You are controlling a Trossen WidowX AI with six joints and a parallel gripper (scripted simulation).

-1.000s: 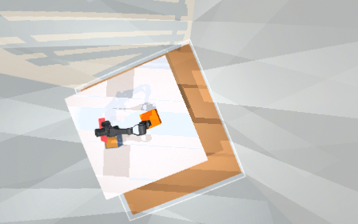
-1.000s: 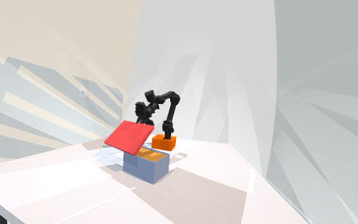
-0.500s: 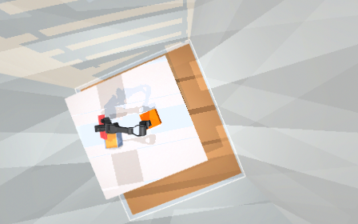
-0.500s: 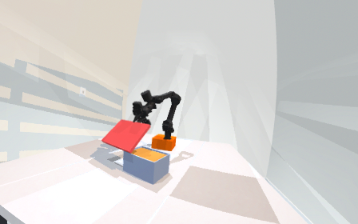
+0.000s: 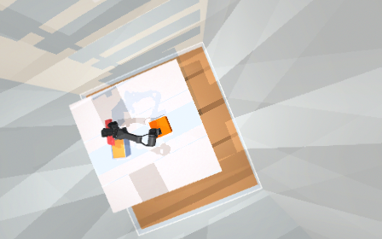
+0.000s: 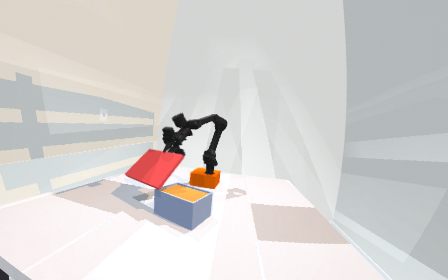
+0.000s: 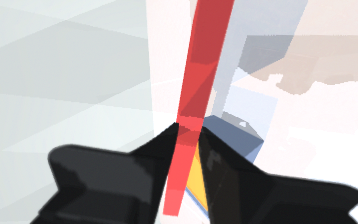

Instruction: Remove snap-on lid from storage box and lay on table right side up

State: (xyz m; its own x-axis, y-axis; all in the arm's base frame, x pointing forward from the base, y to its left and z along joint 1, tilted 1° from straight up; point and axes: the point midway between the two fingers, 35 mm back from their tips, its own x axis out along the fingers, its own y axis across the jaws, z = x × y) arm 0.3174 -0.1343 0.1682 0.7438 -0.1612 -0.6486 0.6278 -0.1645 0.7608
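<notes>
My gripper tip is now 60 mm short of the red lid, 50 mm above it and 10 mm to the left of it. The rest, counted from my gripper tip: storage box: 180 mm below, 160 mm to the left, 90 mm ahead.
</notes>
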